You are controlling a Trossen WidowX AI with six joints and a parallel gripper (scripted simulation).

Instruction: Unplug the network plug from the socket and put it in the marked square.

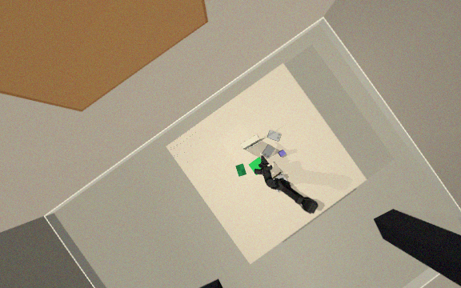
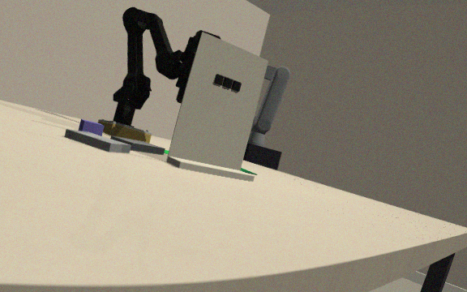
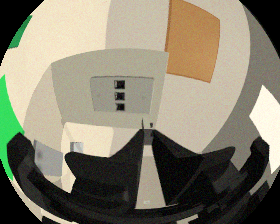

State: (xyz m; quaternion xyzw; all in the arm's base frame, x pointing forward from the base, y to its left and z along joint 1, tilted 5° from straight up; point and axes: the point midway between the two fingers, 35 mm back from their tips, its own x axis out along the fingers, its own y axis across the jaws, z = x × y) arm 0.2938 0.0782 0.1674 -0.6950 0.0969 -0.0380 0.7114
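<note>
My gripper tip is now 100 mm past the green marked square, 40 mm to the right of it and 220 mm above it. The rest, counted from my gripper tip: network plug (10 mm ahead); then dark green patch (70 mm behind, 190 mm to the left, 220 mm below); then upright panel (110 mm ahead, 10 mm to the left, 110 mm below).
</note>
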